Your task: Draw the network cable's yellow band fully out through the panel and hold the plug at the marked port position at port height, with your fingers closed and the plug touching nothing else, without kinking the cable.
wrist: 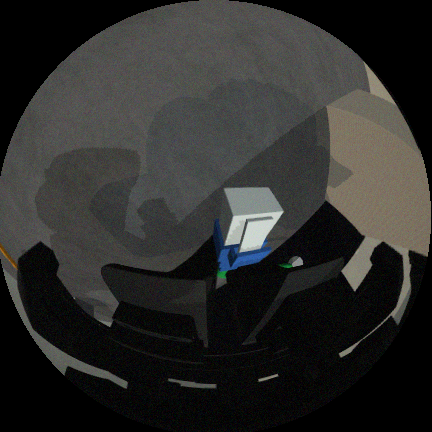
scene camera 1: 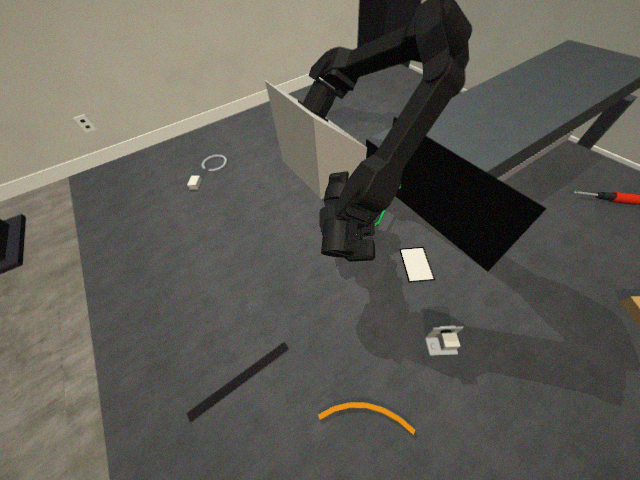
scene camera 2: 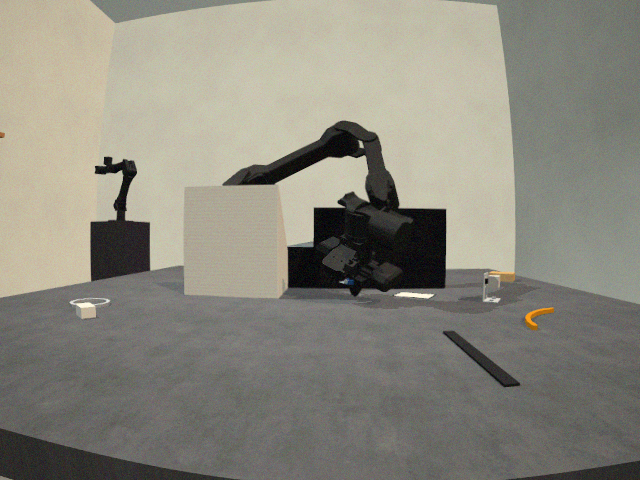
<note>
I see my gripper point(scene camera 1: 370, 228) and a black strip point(scene camera 1: 248, 373).
The black strip also shows in scene camera 2 point(scene camera 2: 494, 370). My gripper is seen too in the wrist view point(wrist: 219, 239). The wrist view does not show the black strip: it is out of frame.
</note>
